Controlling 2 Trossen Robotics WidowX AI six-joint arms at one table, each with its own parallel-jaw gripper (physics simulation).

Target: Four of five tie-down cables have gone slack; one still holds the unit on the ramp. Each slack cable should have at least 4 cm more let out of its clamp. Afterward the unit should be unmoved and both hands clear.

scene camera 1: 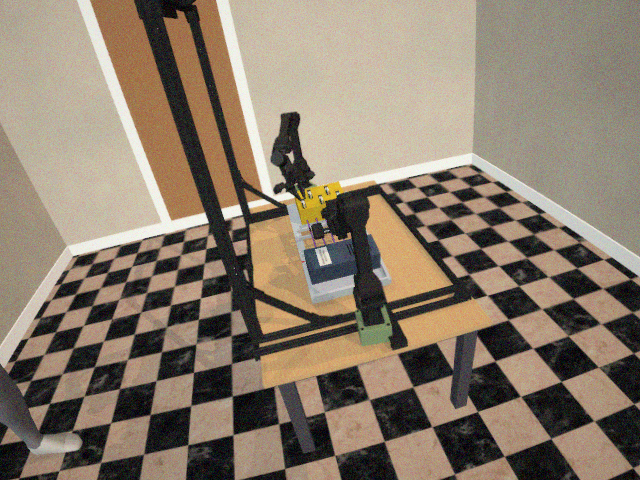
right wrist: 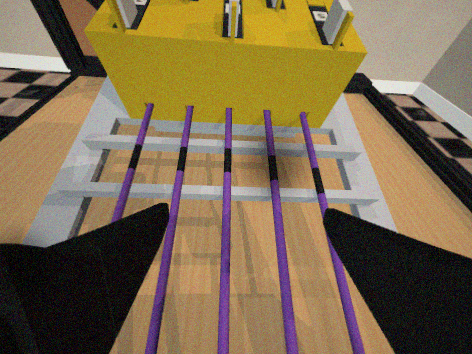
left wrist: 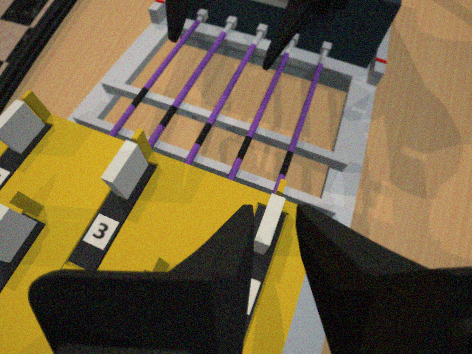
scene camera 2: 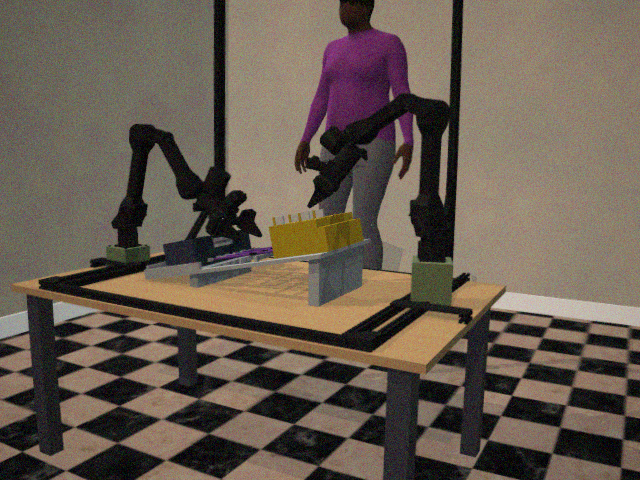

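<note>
The yellow clamp block sits on the ramp's raised end. The dark blue unit rests at the low end. Several purple cables with black bands run between them; which are slack I cannot tell. My left gripper is open by a narrow gap, its fingertips either side of a white lever at the block's corner; contact is unclear. My right gripper is open and empty over the cables near the unit.
Another white lever stands by the label 3, with more levers at the left of the left wrist view. Grey crossbars lie under the cables. A black frame borders the wooden table. A person stands behind it.
</note>
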